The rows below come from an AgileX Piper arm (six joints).
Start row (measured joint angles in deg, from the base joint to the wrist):
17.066, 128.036, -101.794, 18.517, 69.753, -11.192
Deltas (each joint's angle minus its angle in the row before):
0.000, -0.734, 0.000, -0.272, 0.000, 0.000
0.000, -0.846, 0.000, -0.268, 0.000, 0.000
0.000, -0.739, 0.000, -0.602, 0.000, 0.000
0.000, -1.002, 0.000, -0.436, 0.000, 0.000
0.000, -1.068, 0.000, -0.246, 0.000, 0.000
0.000, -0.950, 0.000, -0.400, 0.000, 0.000
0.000, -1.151, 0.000, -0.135, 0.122, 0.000
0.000, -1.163, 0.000, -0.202, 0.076, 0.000
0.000, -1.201, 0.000, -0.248, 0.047, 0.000
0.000, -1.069, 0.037, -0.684, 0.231, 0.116
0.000, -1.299, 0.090, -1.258, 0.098, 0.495
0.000, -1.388, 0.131, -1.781, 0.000, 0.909
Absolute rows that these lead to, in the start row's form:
17.066, 127.302, -101.794, 18.245, 69.753, -11.192
17.066, 126.456, -101.794, 17.977, 69.753, -11.192
17.066, 125.717, -101.794, 17.375, 69.753, -11.192
17.066, 124.715, -101.794, 16.939, 69.753, -11.192
17.066, 123.647, -101.794, 16.693, 69.753, -11.192
17.066, 122.697, -101.794, 16.293, 69.753, -11.192
17.066, 121.546, -101.794, 16.158, 69.875, -11.192
17.066, 120.383, -101.794, 15.956, 69.951, -11.192
17.066, 119.182, -101.794, 15.708, 69.998, -11.192
17.066, 118.113, -101.757, 15.024, 70.229, -11.076
17.066, 116.814, -101.667, 13.766, 70.327, -10.581
17.066, 115.426, -101.536, 11.985, 70.327, -9.672

